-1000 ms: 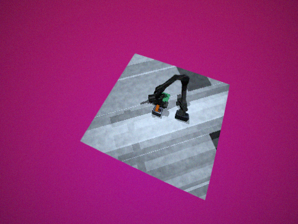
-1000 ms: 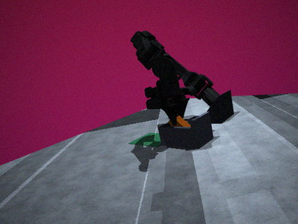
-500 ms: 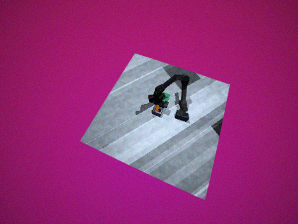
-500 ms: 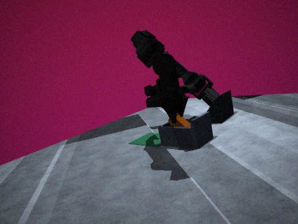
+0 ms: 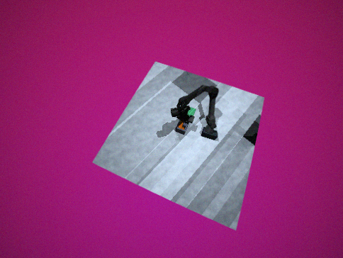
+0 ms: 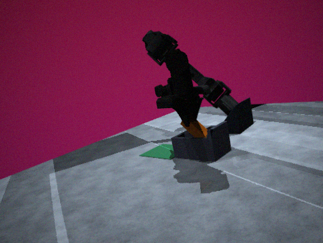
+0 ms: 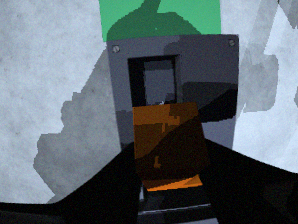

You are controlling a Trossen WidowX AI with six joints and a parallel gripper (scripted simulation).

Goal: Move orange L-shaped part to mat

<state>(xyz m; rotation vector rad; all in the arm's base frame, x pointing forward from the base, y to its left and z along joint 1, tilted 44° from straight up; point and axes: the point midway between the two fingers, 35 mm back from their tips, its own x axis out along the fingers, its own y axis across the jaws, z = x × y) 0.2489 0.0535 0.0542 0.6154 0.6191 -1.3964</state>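
Right now my gripper tip is 14 cm to the left of the green mat, 11 cm above it and 1 cm past it. From my gripper tip the other things lie so: orange L-shaped part: 4 cm to the left, 3 cm below, 2 cm behind.
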